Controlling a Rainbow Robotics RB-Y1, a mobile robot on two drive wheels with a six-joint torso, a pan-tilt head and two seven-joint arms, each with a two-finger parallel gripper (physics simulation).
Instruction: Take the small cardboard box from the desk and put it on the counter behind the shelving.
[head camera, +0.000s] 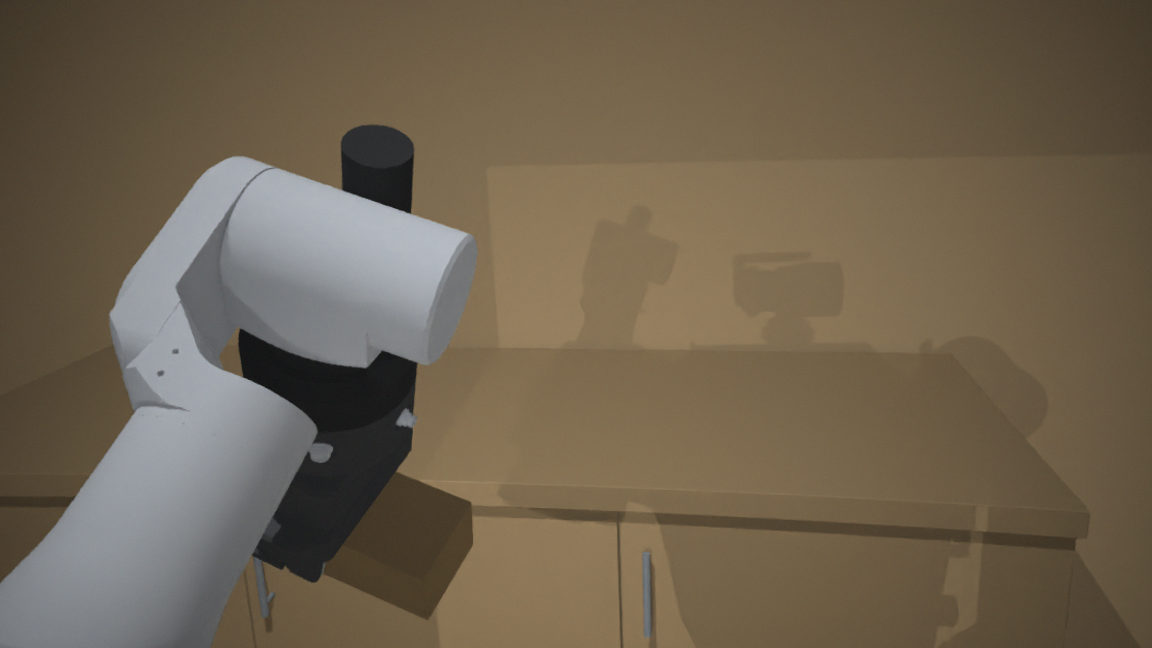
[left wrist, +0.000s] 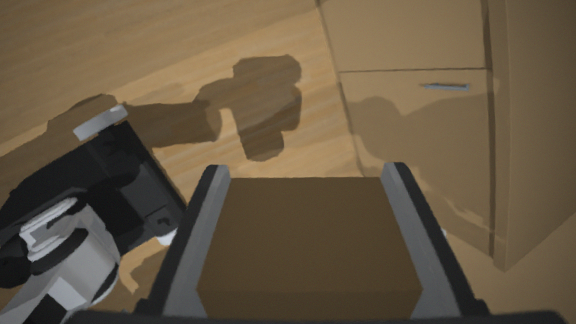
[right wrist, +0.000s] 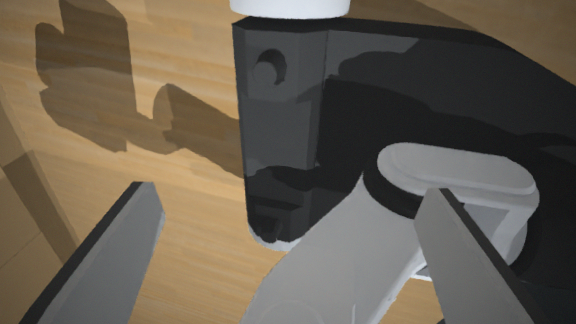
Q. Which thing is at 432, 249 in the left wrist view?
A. The left gripper.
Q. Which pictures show the small cardboard box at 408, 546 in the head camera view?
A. The head camera view and the left wrist view only.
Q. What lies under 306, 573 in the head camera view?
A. The left gripper.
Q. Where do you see the right gripper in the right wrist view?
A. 289, 203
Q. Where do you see a small cardboard box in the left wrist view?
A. At 309, 242
